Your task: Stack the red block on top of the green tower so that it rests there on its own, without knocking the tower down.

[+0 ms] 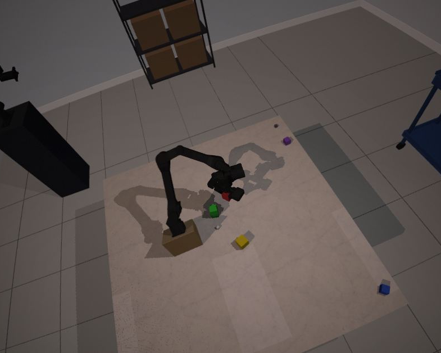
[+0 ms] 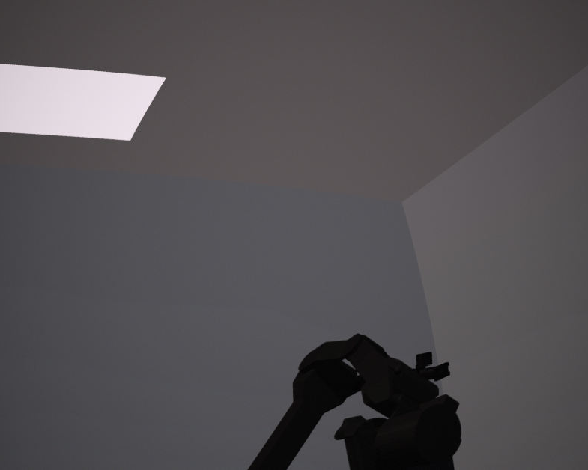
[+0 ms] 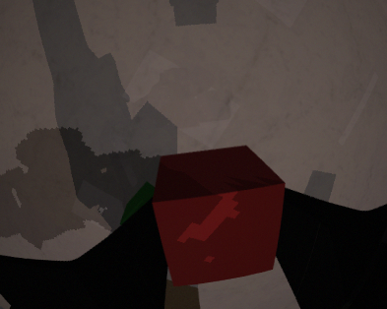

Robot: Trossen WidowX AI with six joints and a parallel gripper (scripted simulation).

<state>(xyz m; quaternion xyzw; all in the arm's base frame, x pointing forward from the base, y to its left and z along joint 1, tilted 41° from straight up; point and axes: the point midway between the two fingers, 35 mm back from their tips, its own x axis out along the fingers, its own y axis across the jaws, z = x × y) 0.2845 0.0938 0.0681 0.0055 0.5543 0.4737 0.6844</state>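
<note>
My gripper tip is now 12 cm above the tiny white piece, 10 cm past it and 9 cm to the left of it. Round my gripper tip: purple block: 48 cm ahead, 31 cm to the left, 11 cm below; then red block: 1 cm above; then yellow block: 22 cm to the right, 11 cm below, 1 cm behind.
</note>
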